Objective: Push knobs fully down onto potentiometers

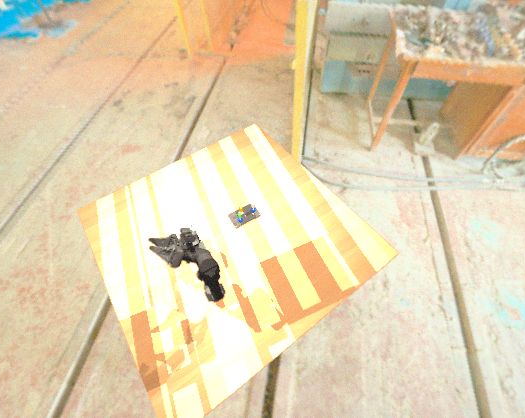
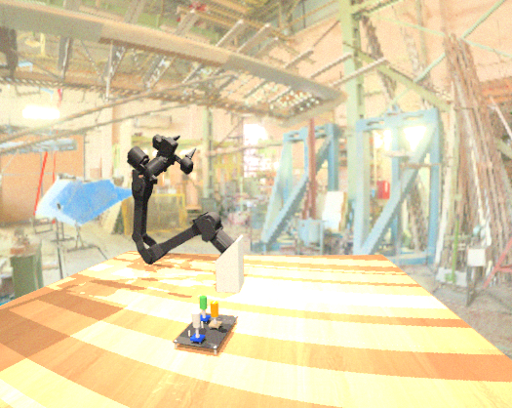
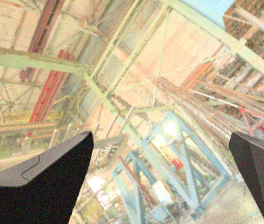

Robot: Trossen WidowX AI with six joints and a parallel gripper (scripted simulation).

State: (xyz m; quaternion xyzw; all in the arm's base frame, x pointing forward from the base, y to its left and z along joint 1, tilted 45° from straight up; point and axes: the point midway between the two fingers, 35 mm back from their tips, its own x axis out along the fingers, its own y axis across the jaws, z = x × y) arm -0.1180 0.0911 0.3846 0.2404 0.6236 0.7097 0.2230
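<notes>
The orange knob lies 41 cm ahead of my gripper tip, 27 cm to the left of it and 44 cm below it.
</notes>
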